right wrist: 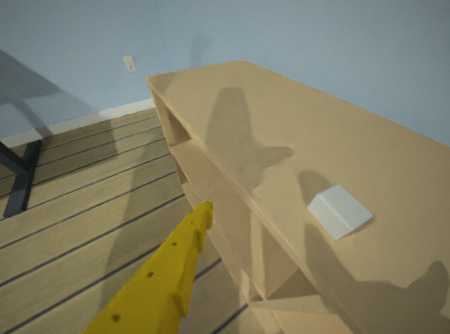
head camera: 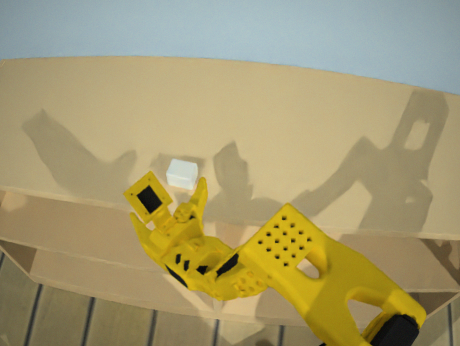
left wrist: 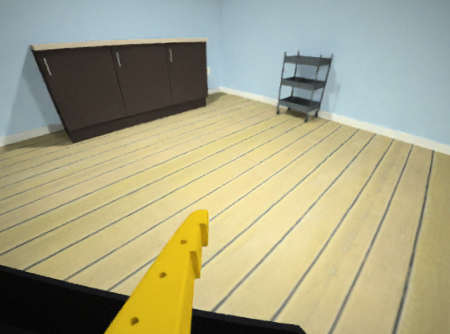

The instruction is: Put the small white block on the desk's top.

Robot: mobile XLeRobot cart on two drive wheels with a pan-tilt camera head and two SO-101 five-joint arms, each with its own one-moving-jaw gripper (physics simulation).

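Frame: origin at the left arm's base, x down, y right, z back, level; millimetres.
Where they show: left hand at its tool point: (left wrist: 208, 223); right hand at its tool point: (right wrist: 212, 211) (head camera: 134, 214).
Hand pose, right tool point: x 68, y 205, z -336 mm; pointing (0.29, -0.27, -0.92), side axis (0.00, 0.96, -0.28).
After its pixels a point has its place.
The small white block (head camera: 182, 174) @[y 304, x 135, z -404 mm] (right wrist: 340, 212) @[y 302, x 135, z -404 mm] lies on the top of a light wooden shelf unit (head camera: 125, 90) @[y 301, x 164, z -666 mm] (right wrist: 280, 110) @[y 230, x 165, z -640 mm], near its front edge. My right gripper (head camera: 167, 196) (right wrist: 206, 209) is open and empty. In the head view its jaws are apart and the block shows just past the right-hand jaw tip. In the right wrist view one notched jaw shows, and the block is to the right of it, apart from it. My left gripper (left wrist: 200, 217) is open, with one notched jaw in view over the floor. Which furniture is the desk, I cannot tell.
The unit's open compartments face the arm. A dark metal foot (right wrist: 22, 190) stands on the floor at the left of the right wrist view. The left wrist view shows a dark cabinet (left wrist: 145, 82) @[y 1283, x 293, z 2415 mm] and a grey three-tier trolley (left wrist: 307, 61) @[y -520, x 76, z 2805 mm] by the walls.
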